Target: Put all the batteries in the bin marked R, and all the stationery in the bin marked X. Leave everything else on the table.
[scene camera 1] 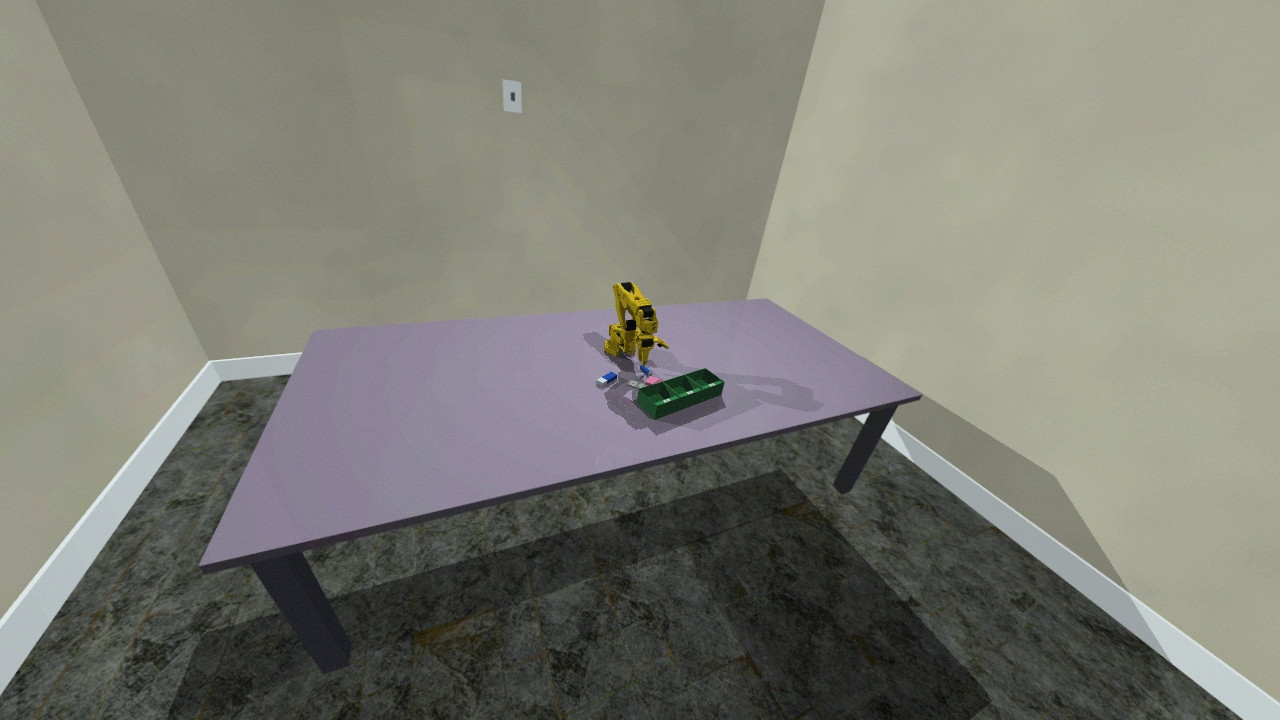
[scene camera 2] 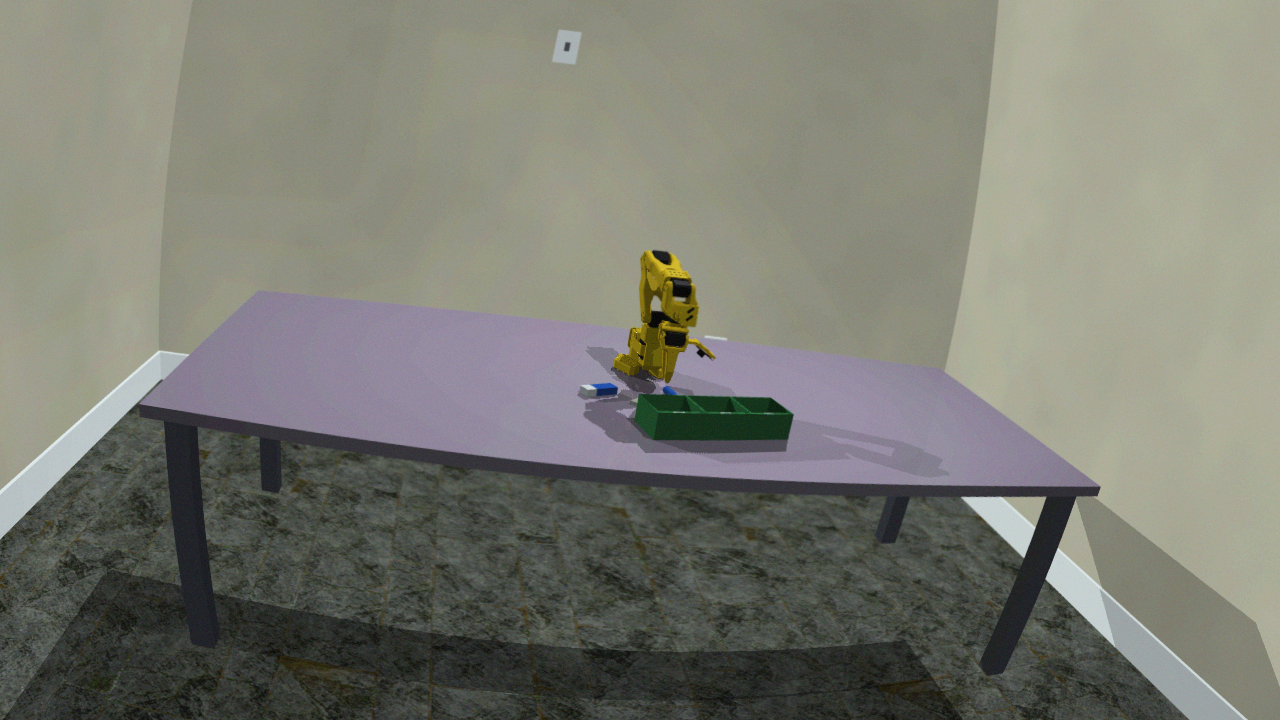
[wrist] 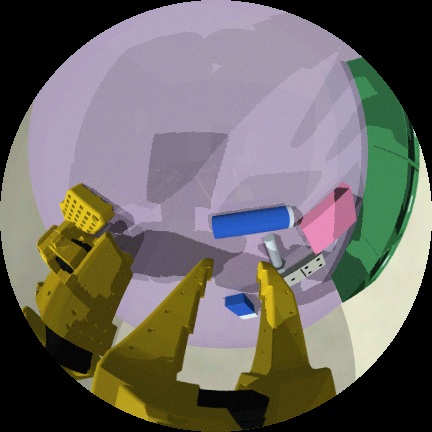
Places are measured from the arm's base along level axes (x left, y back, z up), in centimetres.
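Pixels of known places: end effector, tool point: [scene camera 1: 640, 359] [scene camera 2: 665, 375] [wrist: 212, 266]; arm's base, origin of the base link: [scene camera 1: 622, 352] [scene camera 2: 643, 373] [wrist: 106, 233].
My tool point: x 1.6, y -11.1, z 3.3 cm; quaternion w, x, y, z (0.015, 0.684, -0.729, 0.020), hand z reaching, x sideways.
Observation:
Ahead of a thing's pixels: the offset from my tool point to its top centre. "*": to the spot under its first point. Level surfaces: height alone.
My gripper [scene camera 1: 655, 354] [scene camera 2: 691, 368] [wrist: 235, 261] is open above the table, with a V-shaped gap and nothing between the jaws. A blue cylinder with a white end @(dy -2.3, dx +1.2, dz -1.9 cm) [scene camera 1: 644, 368] [scene camera 2: 669, 391] [wrist: 252, 222], battery-like, lies past the tips in the wrist view. A blue-and-white block @(dy -3.8, dx -12.2, dz -2.0 cm) [scene camera 1: 607, 379] [scene camera 2: 598, 389] [wrist: 240, 304], like an eraser, lies apart from it and is drawn in the jaw gap. A pink block @(dy -9.0, dx +1.4, dz -2.3 cm) [scene camera 1: 653, 380] [wrist: 330, 220] lies near the green three-compartment bin row @(* dy -21.6, dx +5.9, dz -2.8 cm) [scene camera 1: 689, 405] [scene camera 2: 720, 427] [wrist: 387, 170]. The bin letters are not readable.
A grey bolt-like piece @(dy -4.6, dx -1.8, dz -2.0 cm) [wrist: 273, 250] and a white domino @(dy -8.7, dx -4.6, dz -2.6 cm) [scene camera 1: 636, 385] [wrist: 306, 270] lie between the blue cylinder and the bin row. They are close to the pink block. The yellow arm base [scene camera 2: 626, 364] [wrist: 86, 209] stands behind the objects on the purple table @(dz -3.3 cm) [scene camera 1: 402, 402] [scene camera 2: 375, 385].

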